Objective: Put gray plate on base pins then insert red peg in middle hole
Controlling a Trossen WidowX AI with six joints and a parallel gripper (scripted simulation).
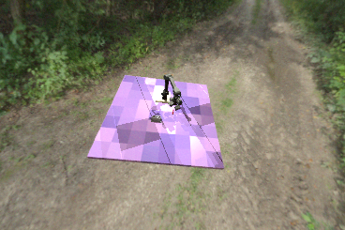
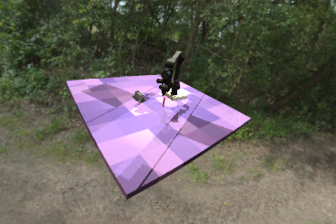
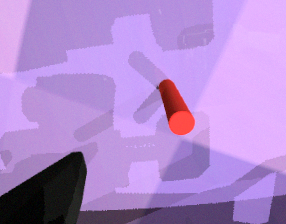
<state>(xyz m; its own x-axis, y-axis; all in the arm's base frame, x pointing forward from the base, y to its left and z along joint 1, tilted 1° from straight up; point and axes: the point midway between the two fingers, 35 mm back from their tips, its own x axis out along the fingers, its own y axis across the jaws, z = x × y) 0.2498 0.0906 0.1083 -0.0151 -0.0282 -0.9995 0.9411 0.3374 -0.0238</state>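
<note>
Right now the red peg is 70 mm below my gripper tip. Round my gripper tip: gray plate: 90 mm ahead, 210 mm to the right, 60 mm below; then pin base: 90 mm ahead, 210 mm to the right, 100 mm below.
</note>
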